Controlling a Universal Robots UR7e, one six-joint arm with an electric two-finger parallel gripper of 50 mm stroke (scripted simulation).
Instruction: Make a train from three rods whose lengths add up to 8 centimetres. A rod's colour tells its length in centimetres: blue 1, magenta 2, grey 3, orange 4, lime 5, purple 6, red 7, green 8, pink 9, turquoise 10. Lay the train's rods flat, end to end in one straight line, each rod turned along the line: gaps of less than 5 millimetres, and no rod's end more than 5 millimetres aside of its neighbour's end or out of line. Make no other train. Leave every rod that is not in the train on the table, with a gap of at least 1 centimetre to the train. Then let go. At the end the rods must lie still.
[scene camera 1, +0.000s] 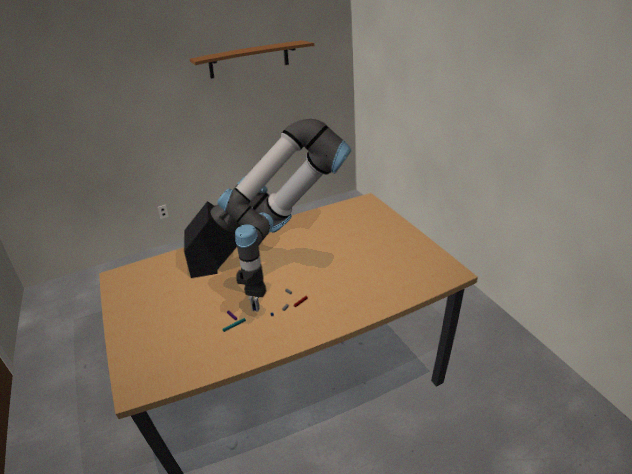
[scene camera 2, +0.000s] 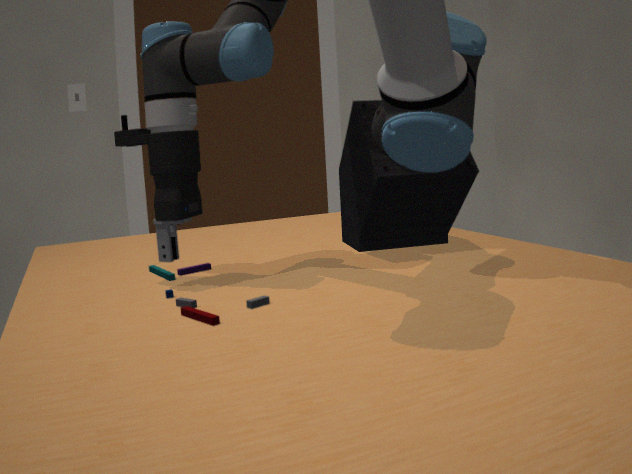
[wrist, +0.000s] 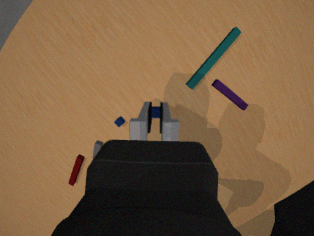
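Note:
My gripper (scene camera 2: 169, 260) (wrist: 155, 111). Turquoise rod (wrist: 235, 32).

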